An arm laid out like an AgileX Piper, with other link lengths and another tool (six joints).
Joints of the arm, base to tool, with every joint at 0 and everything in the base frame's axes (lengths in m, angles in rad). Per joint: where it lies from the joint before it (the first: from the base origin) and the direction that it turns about. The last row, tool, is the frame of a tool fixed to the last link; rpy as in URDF.
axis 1: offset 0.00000 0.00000 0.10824 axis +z
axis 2: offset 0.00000 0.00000 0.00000 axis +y
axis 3: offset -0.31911 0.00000 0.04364 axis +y
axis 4: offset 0.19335 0.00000 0.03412 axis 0.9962 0 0.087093
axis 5: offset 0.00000 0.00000 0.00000 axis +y
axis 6: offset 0.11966 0.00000 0.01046 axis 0.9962 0 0.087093
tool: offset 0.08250 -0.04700 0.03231 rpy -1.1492 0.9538 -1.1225
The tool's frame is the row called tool.
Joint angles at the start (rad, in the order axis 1, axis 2, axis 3, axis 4, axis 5, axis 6): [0.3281, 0.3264, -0.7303, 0.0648, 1.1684, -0.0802]
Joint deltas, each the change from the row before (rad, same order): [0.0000, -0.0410, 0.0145, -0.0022, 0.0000, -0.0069]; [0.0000, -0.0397, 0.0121, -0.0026, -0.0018, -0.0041]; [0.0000, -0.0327, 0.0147, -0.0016, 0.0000, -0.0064]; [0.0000, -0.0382, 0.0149, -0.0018, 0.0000, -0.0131]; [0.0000, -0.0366, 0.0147, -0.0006, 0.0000, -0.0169]
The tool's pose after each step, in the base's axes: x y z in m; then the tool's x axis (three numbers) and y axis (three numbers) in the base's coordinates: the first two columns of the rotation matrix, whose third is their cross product. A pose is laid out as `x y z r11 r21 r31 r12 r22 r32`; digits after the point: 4 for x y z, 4 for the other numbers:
0.0577 -0.0157 0.2483 -0.1182 -0.6332 -0.7649 -0.6303 0.6431 -0.4349
0.0529 -0.0177 0.2466 -0.0947 -0.6300 -0.7708 -0.6177 0.6444 -0.4507
0.0492 -0.0191 0.2432 -0.0779 -0.6304 -0.7723 -0.6106 0.6425 -0.4629
0.0450 -0.0205 0.2401 -0.0533 -0.6339 -0.7715 -0.6021 0.6368 -0.4817
0.0412 -0.0213 0.2370 -0.0274 -0.6394 -0.7684 -0.5947 0.6283 -0.5016

